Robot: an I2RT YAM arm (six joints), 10 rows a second.
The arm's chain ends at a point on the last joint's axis. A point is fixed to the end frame.
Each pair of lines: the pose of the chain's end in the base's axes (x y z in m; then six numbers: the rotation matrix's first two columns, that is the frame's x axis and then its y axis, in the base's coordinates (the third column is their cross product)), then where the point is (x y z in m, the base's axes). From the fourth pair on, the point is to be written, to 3 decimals.
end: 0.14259, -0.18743, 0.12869, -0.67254, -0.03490, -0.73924, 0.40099, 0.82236, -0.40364
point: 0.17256 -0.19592 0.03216
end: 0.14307, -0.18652, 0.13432, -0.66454, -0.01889, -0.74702, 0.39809, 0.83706, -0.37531
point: 0.17411 -0.19194 0.03790
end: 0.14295, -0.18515, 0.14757, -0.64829, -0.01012, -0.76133, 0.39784, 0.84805, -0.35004
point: 0.17608 -0.18836 0.05176
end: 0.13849, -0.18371, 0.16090, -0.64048, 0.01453, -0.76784, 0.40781, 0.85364, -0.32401
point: 0.173 -0.185 0.065
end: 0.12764, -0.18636, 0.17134, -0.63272, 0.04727, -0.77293, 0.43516, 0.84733, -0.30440
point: 0.163 -0.187 0.076
